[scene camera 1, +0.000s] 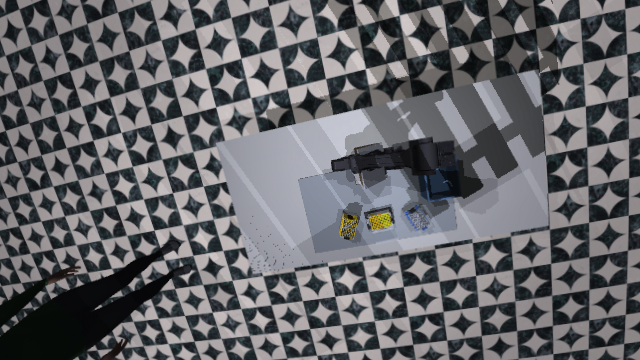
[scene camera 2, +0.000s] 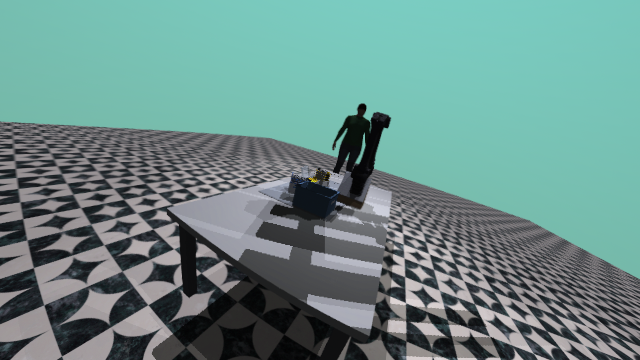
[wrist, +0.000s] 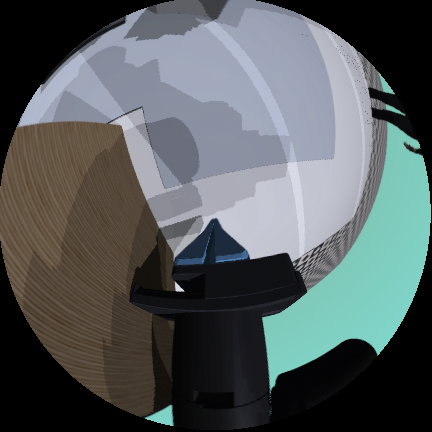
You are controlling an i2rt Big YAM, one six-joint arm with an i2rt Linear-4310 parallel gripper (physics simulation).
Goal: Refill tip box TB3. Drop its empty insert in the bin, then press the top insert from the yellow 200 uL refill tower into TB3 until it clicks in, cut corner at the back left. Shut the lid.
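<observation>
My gripper (wrist: 214, 222) is shut and empty; its blue fingertips meet in the wrist view, above the table beside the wooden board. In scene camera 1, a yellow rack with dark speckles (scene camera 1: 349, 226), a pale-framed box with a bright yellow top (scene camera 1: 380, 220) and a blue-edged grey rack (scene camera 1: 417, 218) stand in a row on the blue-grey mat (scene camera 1: 320, 240) (wrist: 310, 100). Labels are too small to read, so I cannot tell which one is TB3 or the refill tower. The dark blue bin (scene camera 1: 443, 184) (scene camera 2: 315, 200) stands beside the arm.
The black arm (scene camera 1: 390, 159) (scene camera 2: 371, 147) rises from the wooden board (wrist: 65, 200) (scene camera 2: 351, 201) and passes close to the bin in scene camera 1. The white table (scene camera 1: 265, 165) (scene camera 2: 215, 215) bears it all. A person (scene camera 2: 356, 131) stands beyond the table.
</observation>
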